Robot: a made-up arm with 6 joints. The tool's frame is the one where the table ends.
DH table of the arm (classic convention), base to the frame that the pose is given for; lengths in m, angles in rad. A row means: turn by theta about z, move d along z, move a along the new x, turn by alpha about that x. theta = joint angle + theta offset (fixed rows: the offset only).
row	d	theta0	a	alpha
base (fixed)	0.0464	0	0	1.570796
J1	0.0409	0	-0.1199	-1.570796
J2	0.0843	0	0.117	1.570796
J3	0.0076	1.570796	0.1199	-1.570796
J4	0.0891	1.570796	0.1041	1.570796
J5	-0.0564	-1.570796	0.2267	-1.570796
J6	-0.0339	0	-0.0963	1.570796
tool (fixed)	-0.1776	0	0	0
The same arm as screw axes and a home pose.
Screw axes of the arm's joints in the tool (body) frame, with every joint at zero. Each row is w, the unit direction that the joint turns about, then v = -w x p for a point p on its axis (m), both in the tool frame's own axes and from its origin. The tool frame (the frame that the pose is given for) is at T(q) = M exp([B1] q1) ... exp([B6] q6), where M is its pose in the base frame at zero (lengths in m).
B1: w -0.000001 -1 0 v 0.0298 0 0.0384
B2: w 0 0 1 v -0.0626 0.1583 0
B3: w -0.000001 -1 0 v 0.1141 0 0.0413
B4: w -1 0.000001 0 v 0 -0.234 -0.0702
B5: w 0 0 1 v 0.0339 0.1304 0
B6: w 0.000001 1 0 v -0.1776 0 0.0963
M: xyz 0.0384 0.0217 0.0166 (m) quaternion w x y z 1 0 0 0

